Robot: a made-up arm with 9 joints.
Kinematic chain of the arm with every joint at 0, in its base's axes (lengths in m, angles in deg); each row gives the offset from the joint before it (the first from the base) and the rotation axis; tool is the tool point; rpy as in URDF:
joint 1: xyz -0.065 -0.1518 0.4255 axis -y
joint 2: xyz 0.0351 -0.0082 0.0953 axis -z
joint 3: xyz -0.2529 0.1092 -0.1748 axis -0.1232 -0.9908 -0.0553
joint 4: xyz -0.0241 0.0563 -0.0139 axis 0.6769 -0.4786 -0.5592
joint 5: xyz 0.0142 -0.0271 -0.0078 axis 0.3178 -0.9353 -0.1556
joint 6: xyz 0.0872 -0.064 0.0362 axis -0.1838 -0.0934 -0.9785
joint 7: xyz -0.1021 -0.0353 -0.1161 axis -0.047 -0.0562 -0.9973
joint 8: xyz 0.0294 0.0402 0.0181 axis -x
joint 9: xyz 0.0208 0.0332 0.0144 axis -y
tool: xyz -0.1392 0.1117 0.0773 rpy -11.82 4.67 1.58
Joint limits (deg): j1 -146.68..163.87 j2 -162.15..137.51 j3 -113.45..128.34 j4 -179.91..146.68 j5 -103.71..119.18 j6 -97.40..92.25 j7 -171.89..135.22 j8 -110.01..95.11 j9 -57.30..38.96
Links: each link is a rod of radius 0.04 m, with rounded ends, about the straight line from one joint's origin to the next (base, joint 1, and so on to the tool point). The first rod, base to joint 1, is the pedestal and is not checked.
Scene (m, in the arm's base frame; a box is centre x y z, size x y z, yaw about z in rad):
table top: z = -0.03
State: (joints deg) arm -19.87 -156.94 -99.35 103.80 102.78 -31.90 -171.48 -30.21 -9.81
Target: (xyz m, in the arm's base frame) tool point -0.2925 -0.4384 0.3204
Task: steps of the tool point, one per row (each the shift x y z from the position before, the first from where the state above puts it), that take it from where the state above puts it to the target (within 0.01 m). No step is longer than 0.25 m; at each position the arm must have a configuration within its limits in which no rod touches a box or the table.
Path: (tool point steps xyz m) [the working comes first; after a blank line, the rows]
Joints at the target: -14.26 -101.80 -73.48 146.68 119.18 -12.52 -171.89 -60.60 -52.23
Straight joint move there: clear.

1: -0.1986 -0.1275 -0.0095
2: -0.2200 -0.0028 -0.0066
3: -0.1655 0.1011 -0.0031
4: -0.0703 0.1430 0.0043

